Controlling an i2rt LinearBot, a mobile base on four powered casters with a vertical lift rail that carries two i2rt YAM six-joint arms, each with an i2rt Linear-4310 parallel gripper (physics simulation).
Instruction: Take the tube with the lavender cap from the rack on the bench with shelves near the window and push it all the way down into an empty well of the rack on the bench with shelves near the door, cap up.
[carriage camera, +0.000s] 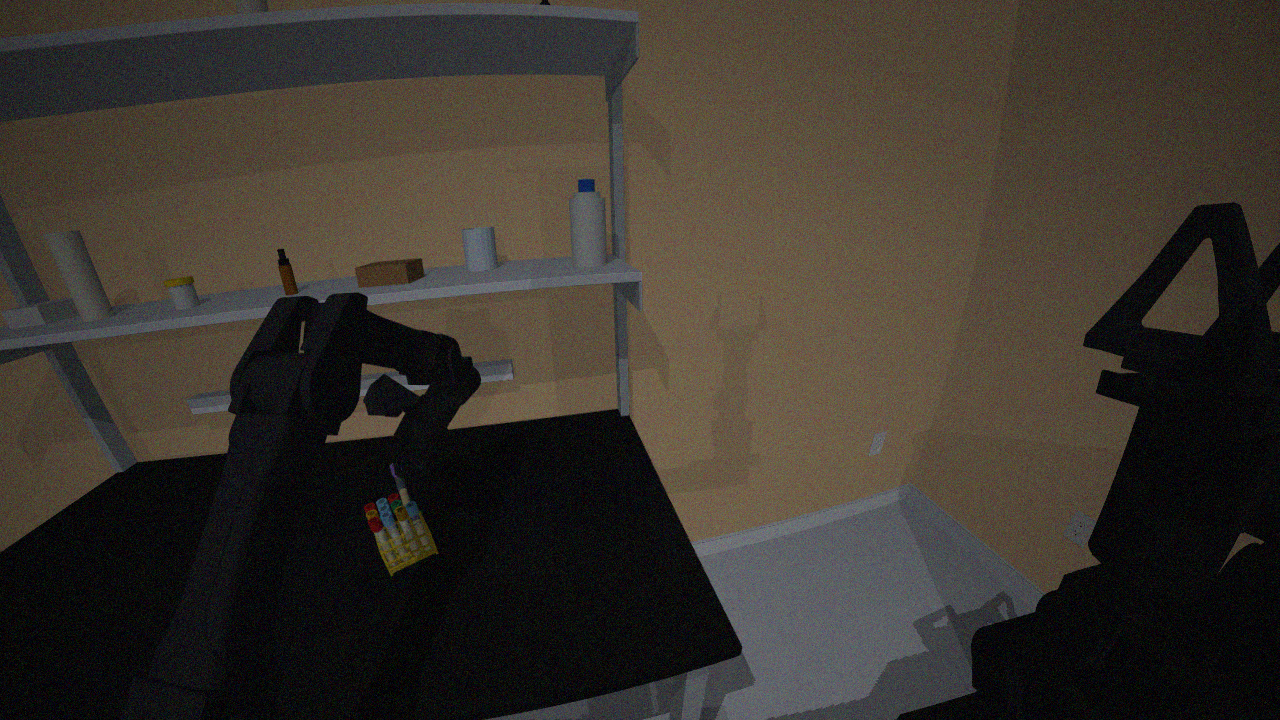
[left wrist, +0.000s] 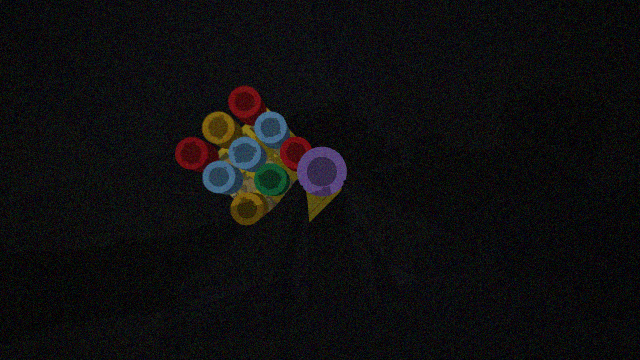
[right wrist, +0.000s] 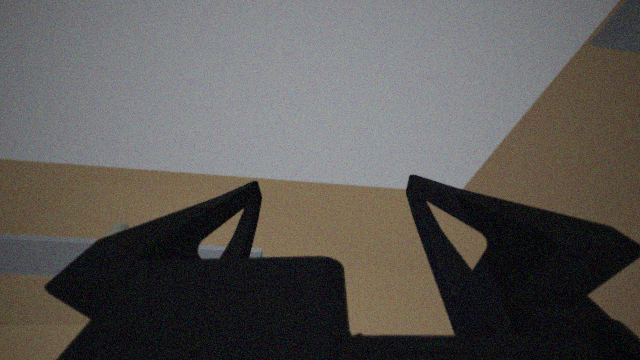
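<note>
Black bench (left wrist: 507, 130). My grippers: left gripper (carriage camera: 400, 472), right gripper (right wrist: 332, 186).
</note>
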